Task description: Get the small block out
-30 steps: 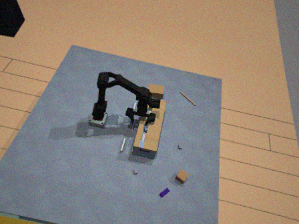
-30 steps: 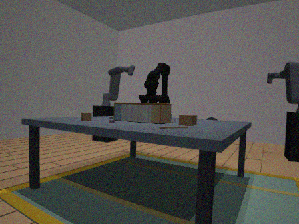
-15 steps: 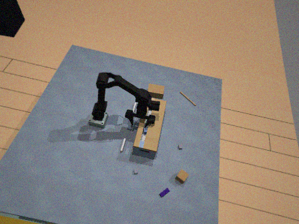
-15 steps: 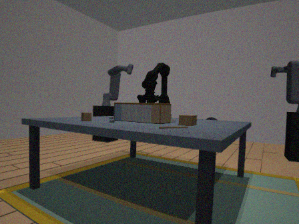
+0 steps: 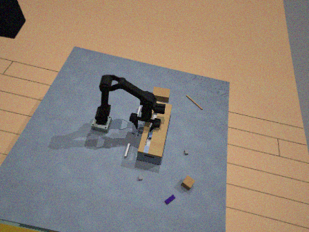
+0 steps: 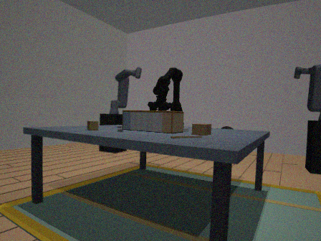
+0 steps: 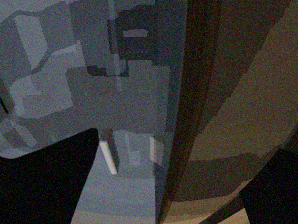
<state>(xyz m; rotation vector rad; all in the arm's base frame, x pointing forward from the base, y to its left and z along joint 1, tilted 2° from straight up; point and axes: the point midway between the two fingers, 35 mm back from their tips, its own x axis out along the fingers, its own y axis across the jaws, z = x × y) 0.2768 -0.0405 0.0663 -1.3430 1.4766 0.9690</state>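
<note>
My gripper tip is 4 cm short of the long box, 2 cm to the right of it and 2 cm above it. Also, from my gripper tip: blue block (5 cm ahead, 3 cm to the right); then tan cube (30 cm ahead, 28 cm to the right, 6 cm below); then purple piece (21 cm ahead, 38 cm to the right, 8 cm below).
</note>
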